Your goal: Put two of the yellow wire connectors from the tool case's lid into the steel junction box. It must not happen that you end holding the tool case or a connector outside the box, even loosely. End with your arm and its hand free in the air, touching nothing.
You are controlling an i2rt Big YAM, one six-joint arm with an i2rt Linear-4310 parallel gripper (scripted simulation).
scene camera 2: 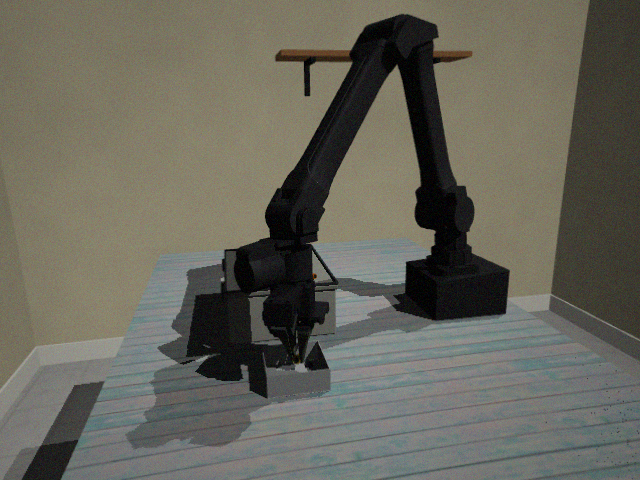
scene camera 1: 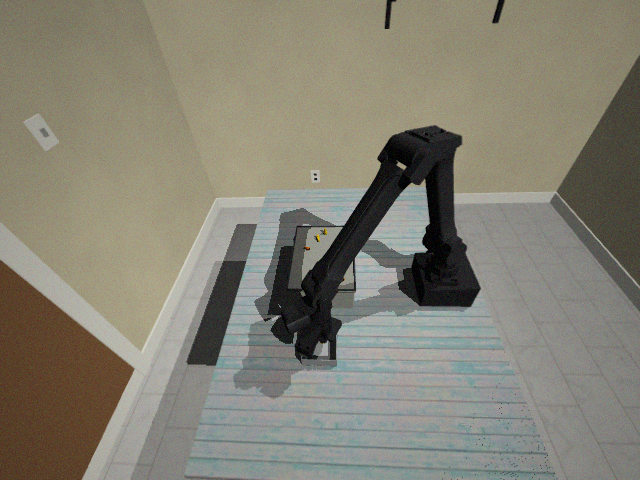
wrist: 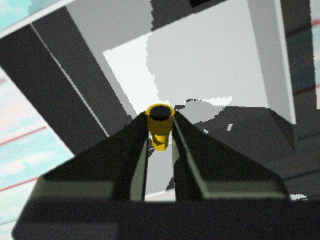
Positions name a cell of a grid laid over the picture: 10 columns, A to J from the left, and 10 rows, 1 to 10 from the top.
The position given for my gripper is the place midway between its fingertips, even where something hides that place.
Note:
I see my gripper (scene camera 2: E8).
My gripper is seen too in the wrist view (wrist: F6).

